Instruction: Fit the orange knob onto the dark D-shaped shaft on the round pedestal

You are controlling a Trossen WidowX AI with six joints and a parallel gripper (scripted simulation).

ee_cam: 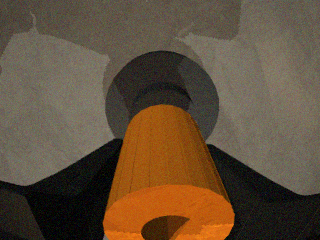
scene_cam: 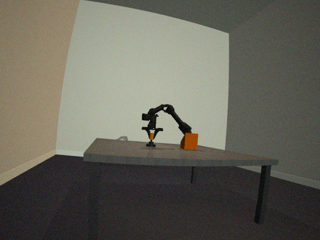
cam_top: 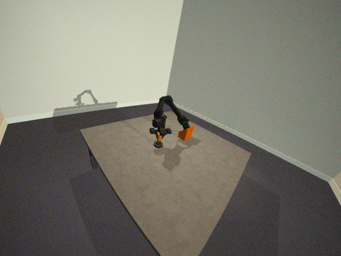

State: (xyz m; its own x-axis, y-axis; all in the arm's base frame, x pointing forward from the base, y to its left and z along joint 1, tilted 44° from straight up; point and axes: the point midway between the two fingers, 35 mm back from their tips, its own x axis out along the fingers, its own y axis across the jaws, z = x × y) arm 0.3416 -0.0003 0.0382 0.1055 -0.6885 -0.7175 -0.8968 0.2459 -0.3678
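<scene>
Now: the orange knob 2 cm above my gripper tip. Round my gripper tip: pedestal 4 cm below.
</scene>
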